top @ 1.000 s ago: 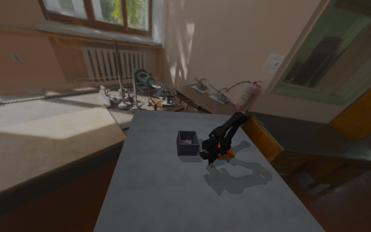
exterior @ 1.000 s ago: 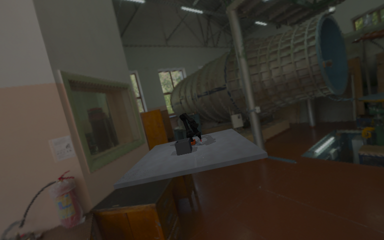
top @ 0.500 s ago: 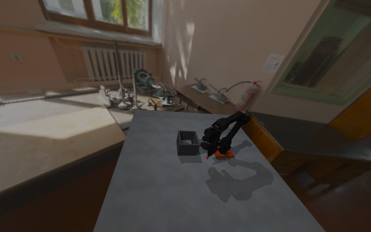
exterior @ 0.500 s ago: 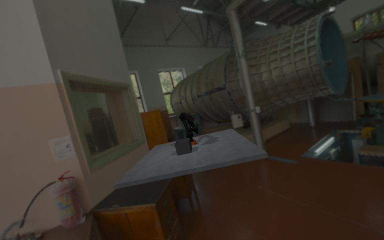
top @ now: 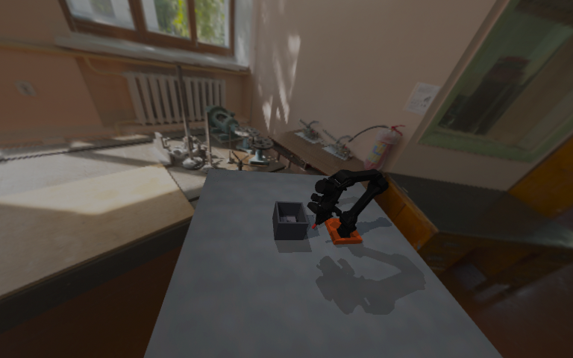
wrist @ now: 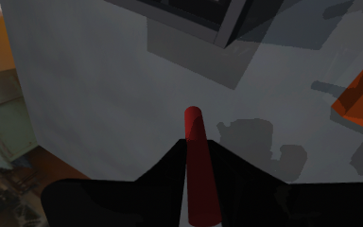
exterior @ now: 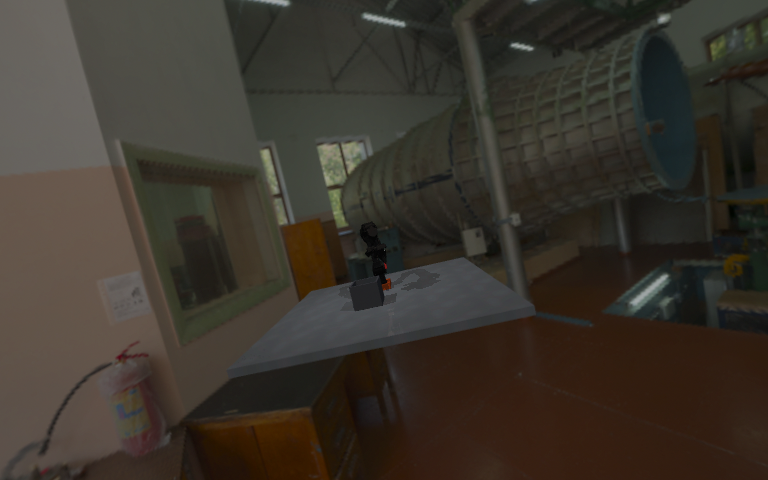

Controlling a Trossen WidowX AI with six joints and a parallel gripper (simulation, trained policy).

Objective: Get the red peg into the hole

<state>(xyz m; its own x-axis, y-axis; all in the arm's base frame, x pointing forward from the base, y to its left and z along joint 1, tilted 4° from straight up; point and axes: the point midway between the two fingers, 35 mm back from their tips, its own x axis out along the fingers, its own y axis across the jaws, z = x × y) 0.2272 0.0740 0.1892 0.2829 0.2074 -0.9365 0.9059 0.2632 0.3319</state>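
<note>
My gripper tip is 150 mm above the grey plate, 140 mm to the left of it and 90 mm short of it. From my gripper tip the other things lie so: red peg: 10 mm above.
</note>
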